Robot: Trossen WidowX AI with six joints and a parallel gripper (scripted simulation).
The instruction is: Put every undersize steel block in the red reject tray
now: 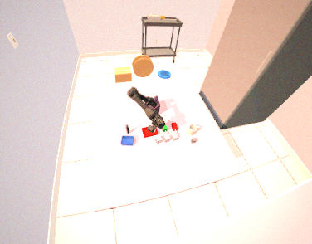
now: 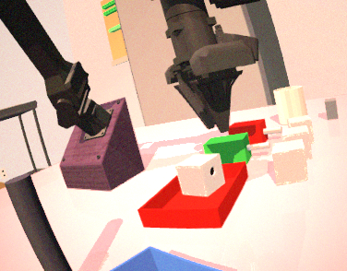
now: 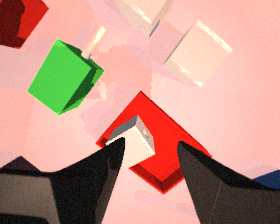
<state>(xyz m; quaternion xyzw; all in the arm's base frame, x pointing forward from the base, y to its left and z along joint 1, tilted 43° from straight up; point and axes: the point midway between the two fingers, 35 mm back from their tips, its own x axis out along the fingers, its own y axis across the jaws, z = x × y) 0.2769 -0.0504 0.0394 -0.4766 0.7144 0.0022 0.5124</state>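
Right now my gripper tip is 3 cm past the red reject tray, 4 cm to the left of it and 8 cm above it. From my gripper tip the other things lie so: red gauge (22 cm to the left, 6 cm below); green GO gauge (1 cm behind, 11 cm to the left, 6 cm below); blue tray (4 cm ahead, 27 cm to the right, 7 cm below).
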